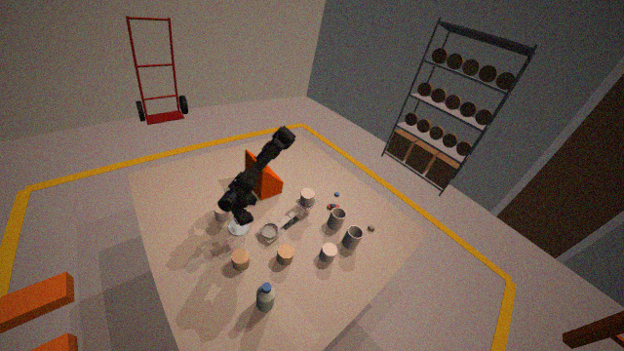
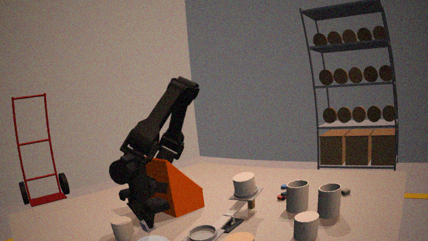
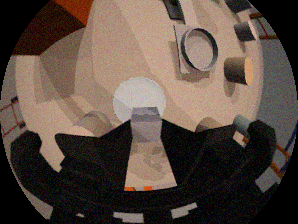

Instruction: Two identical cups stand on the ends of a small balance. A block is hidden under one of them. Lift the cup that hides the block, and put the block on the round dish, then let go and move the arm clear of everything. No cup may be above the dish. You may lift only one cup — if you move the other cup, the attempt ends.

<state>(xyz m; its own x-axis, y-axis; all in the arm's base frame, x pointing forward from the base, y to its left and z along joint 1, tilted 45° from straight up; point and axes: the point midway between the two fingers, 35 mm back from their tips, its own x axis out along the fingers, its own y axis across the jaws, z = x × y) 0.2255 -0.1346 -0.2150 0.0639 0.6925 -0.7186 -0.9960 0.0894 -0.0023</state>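
The round dish is 6 cm below my gripper tip and 1 cm behind it. From my gripper tip the other things lie so: small grey block right at my gripper tip; then bottle 36 cm ahead, 9 cm to the right, 5 cm above; then balance 24 cm to the left, 9 cm ahead, 3 cm below.
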